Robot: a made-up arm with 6 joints. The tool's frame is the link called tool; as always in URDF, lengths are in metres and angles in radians. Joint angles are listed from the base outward.
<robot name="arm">
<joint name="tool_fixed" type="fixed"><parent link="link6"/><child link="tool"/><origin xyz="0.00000 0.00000 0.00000" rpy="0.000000 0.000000 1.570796"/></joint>
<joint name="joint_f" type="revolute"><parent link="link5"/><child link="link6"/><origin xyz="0.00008 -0.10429 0.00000" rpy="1.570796 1.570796 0.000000"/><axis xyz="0 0 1"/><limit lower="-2.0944" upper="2.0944"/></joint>
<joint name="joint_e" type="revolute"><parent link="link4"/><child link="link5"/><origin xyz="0.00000 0.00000 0.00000" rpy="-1.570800 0.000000 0.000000"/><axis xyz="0 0 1"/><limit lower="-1.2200" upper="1.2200"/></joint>
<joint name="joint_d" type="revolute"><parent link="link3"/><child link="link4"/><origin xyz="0.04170 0.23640 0.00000" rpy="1.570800 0.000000 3.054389"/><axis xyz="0 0 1"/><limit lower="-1.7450" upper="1.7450"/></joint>
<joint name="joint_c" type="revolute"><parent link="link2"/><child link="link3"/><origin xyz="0.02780 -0.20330 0.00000"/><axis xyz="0 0 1"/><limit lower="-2.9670" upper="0.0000"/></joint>
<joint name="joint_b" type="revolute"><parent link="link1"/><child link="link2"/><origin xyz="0.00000 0.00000 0.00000" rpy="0.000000 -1.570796 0.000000"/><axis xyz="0 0 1"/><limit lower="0.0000" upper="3.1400"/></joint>
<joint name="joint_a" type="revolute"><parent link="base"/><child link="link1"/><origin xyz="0.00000 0.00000 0.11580" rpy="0.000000 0.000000 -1.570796"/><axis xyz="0 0 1"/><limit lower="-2.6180" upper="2.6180"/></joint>
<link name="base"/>
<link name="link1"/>
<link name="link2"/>
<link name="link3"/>
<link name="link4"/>
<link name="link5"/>
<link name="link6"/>
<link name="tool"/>
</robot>
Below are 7 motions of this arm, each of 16 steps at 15 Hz.
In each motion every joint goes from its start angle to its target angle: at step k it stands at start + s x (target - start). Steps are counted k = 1, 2, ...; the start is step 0. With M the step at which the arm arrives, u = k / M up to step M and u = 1 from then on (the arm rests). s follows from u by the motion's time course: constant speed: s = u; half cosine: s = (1 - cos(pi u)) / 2; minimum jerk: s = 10 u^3 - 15 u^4 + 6 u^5.
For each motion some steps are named. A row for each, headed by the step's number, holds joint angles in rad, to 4 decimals.
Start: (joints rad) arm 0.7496 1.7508 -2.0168 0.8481 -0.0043 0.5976
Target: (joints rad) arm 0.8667 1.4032 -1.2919 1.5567 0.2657 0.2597
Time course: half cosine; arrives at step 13
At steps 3, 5, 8, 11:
3: 0.7643 1.7071 -1.9256 0.9372 0.0297 0.5551
5: 0.7874 1.6386 -1.7829 1.0768 0.0828 0.4886
8: 0.8289 1.5154 -1.5258 1.3280 0.1786 0.3687
11: 0.8600 1.4231 -1.3334 1.5161 0.2502 0.2791

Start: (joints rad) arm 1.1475 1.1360 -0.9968 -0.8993 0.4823 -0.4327
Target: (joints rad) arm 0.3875 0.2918 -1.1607 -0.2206 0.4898 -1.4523
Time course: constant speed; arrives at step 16
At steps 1, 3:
1: 1.1000 1.0832 -1.0070 -0.8569 0.4828 -0.4964
3: 1.0050 0.9777 -1.0275 -0.7720 0.4837 -0.6239

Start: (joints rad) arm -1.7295 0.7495 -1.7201 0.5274 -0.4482 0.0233
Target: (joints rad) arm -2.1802 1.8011 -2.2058 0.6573 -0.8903 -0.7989
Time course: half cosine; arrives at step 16
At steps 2, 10, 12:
2: -1.7467 0.7895 -1.7386 0.5323 -0.4650 -0.0080
10: -2.0411 1.4765 -2.0559 0.6172 -0.7538 -0.5451
12: -2.1142 1.6471 -2.1347 0.6383 -0.8256 -0.6785

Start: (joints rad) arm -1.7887 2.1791 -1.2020 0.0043 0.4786 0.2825
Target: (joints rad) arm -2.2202 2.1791 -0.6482 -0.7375 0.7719 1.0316
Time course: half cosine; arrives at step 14
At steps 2, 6, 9, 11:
2: -1.8101 2.1791 -1.1746 -0.0324 0.4931 0.3196
6: -1.9564 2.1791 -0.9867 -0.2841 0.5926 0.5737
9: -2.0981 2.1791 -0.8050 -0.5275 0.6889 0.8196
11: -2.1731 2.1791 -0.7086 -0.6566 0.7399 0.9499

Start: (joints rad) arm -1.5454 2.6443 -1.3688 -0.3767 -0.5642 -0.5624
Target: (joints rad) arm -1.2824 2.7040 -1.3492 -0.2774 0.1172 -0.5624
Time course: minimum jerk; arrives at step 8
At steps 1, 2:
1: -1.5412 2.6453 -1.3685 -0.3751 -0.5533 -0.5624
2: -1.5182 2.6505 -1.3668 -0.3664 -0.4937 -0.5624

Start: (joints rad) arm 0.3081 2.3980 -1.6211 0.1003 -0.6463 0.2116
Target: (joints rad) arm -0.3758 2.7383 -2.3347 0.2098 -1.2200 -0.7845
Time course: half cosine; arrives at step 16
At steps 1, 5, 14, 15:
1: 0.3015 2.4013 -1.6280 0.1014 -0.6518 0.2020
5: 0.1561 2.4736 -1.7797 0.1246 -0.7738 -0.0097
14: -0.3498 2.7253 -2.3075 0.2056 -1.1982 -0.7466
15: -0.3692 2.7350 -2.3278 0.2087 -1.2145 -0.7749

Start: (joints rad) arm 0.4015 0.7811 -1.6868 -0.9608 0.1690 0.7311
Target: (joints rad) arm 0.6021 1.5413 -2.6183 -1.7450 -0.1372 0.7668
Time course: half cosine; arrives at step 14
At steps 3, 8, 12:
3: 0.4234 0.8640 -1.7884 -1.0463 0.1356 0.7350
8: 0.5241 1.2458 -2.2562 -1.4402 -0.0182 0.7529
12: 0.5922 1.5037 -2.5722 -1.7062 -0.1220 0.7650

